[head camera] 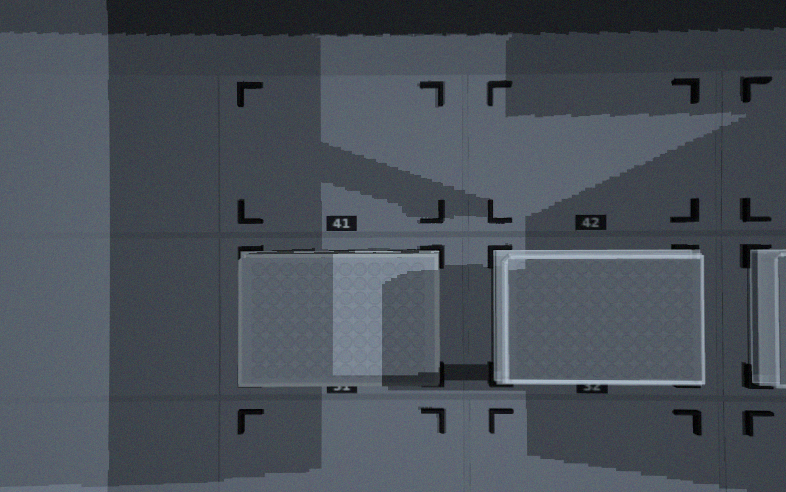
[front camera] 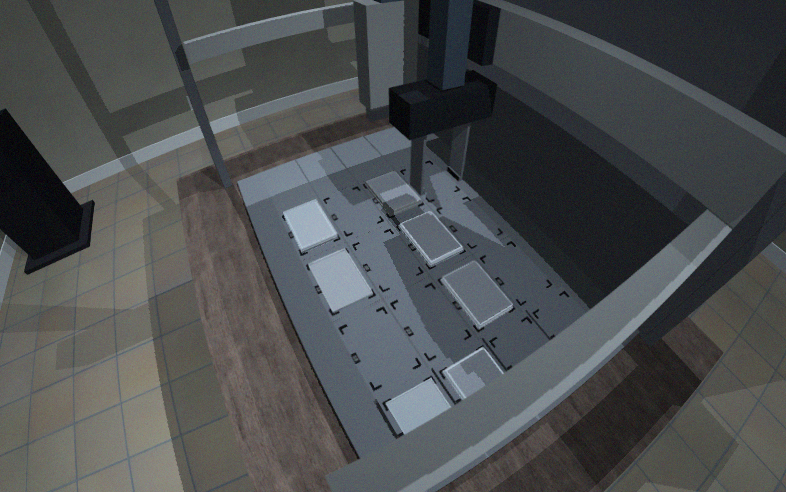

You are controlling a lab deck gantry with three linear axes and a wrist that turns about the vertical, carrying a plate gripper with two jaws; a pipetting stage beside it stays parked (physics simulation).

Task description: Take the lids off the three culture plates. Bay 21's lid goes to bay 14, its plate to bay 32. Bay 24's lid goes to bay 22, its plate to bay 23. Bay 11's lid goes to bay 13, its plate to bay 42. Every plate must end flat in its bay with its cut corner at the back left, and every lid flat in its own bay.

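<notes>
My gripper is open, its two jaws hanging apart at the back, beyond the plate in bay 31, with nothing visible between them. An unlidded-looking plate lies flat in bay 32, its cut corner at the back left in the head view. A pale plate sits in bay 11. A bright-rimmed plate sits in bay 24, partly hidden by the front beam. A pale flat piece lies in bay 14, looking like a lid. Whether the plates in bays 11 and 24 carry lids is too small to tell.
A grey-rimmed plate stands in bay 31. A pale piece lies in bay 12. Another plate stands in bay 33, cut off in the head view. The front beam crosses the near right.
</notes>
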